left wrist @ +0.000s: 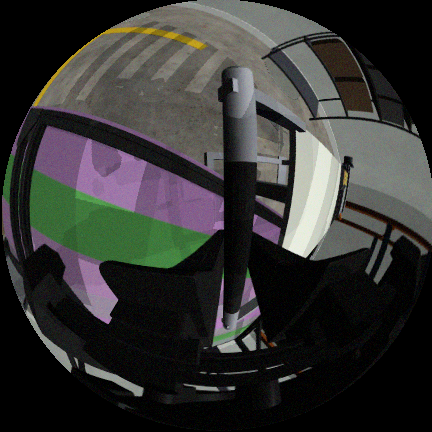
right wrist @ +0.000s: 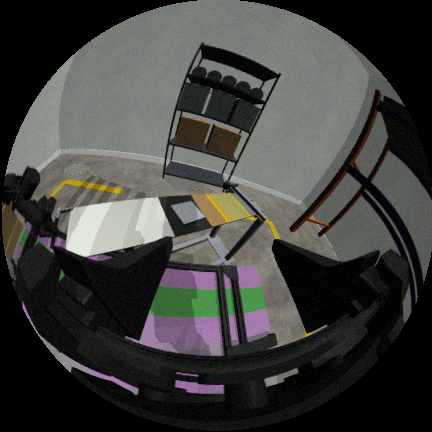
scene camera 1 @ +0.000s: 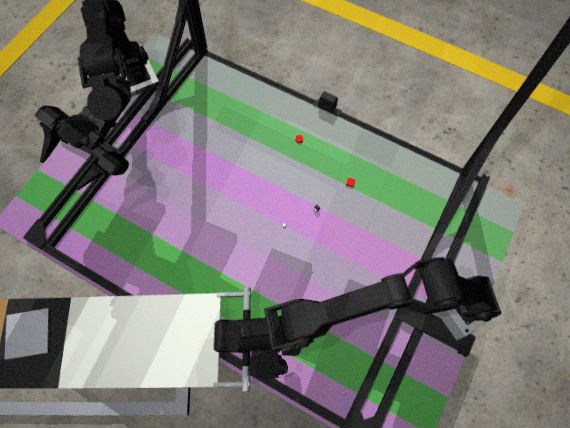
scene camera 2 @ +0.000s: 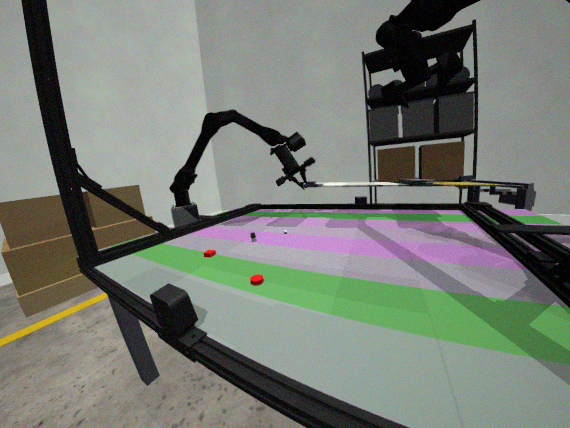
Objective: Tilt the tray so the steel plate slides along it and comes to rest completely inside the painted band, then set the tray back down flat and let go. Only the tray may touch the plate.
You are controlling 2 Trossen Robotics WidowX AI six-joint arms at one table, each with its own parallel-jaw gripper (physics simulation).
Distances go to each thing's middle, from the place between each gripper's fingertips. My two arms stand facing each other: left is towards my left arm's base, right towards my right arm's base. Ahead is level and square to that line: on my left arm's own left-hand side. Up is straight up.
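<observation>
Grey steel plate (scene camera 1: 32, 329): my right hand is 6 cm to the right of it, 29 cm short of it and 26 cm above it. Going by its middle, the grey steel plate is nearer to my right hand than to my left hand.
Relative to my left hand, the plate is 38 cm to the right, 29 cm ahead and 1 cm below.
</observation>
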